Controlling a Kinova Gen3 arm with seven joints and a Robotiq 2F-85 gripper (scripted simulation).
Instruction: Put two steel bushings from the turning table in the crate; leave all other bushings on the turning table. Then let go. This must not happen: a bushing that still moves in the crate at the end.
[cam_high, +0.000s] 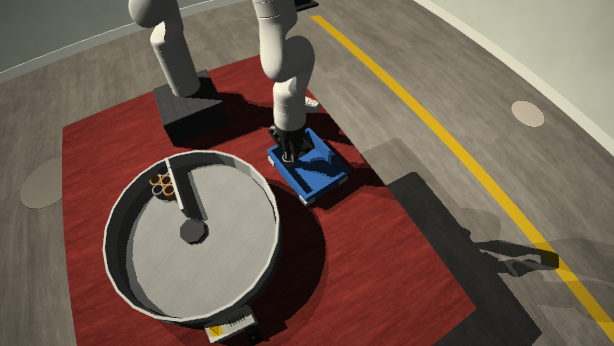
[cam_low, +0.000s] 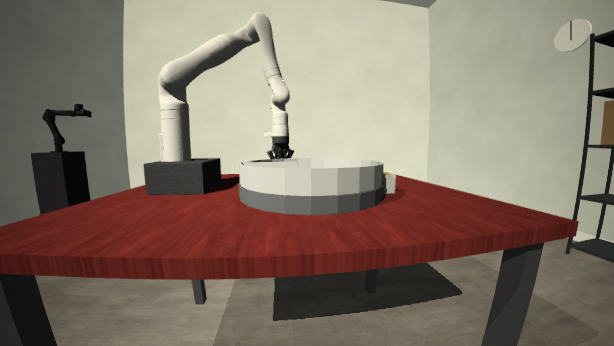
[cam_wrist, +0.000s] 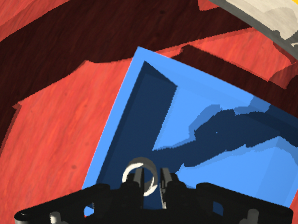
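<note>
Now: the blue crate 40 mm ahead of my hand, 30 mm to the left of it and 20 mm below it. Also, from my hand: round turning table 50 mm ahead, 330 mm to the right.
</note>
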